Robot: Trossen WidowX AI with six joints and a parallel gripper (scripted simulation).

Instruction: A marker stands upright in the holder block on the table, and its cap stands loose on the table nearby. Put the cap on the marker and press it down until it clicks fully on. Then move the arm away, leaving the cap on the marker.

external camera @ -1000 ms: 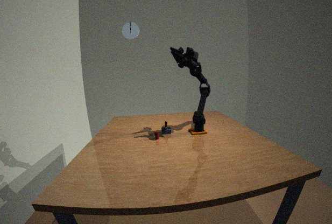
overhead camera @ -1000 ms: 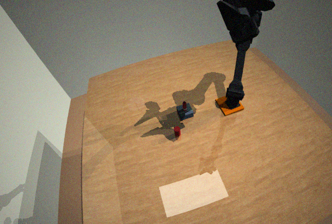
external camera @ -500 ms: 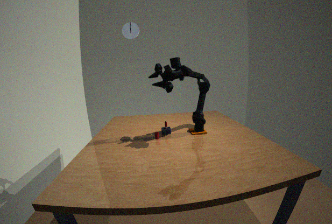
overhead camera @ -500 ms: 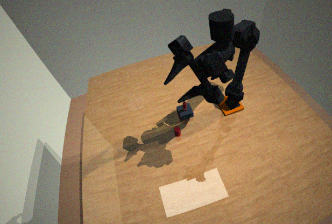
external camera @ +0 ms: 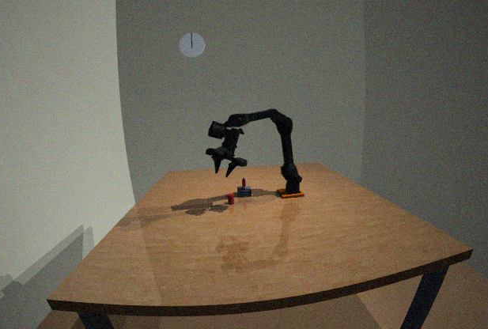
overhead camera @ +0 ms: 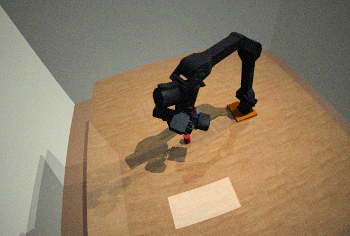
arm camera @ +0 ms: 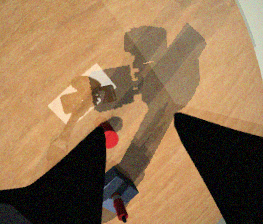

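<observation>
My gripper tip is 4 cm past the red marker cap, 4 cm to the left of it and 13 cm above it.
</observation>
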